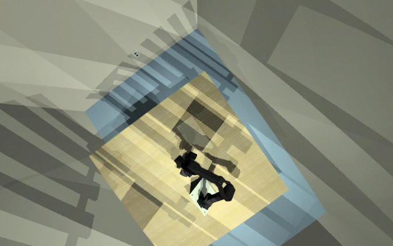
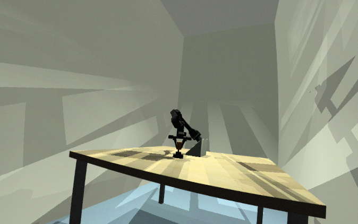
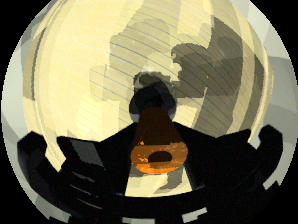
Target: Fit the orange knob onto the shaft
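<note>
My gripper tip is 20 mm below the orange knob. Round my gripper tip: dark round pedestal (40 mm below).
</note>
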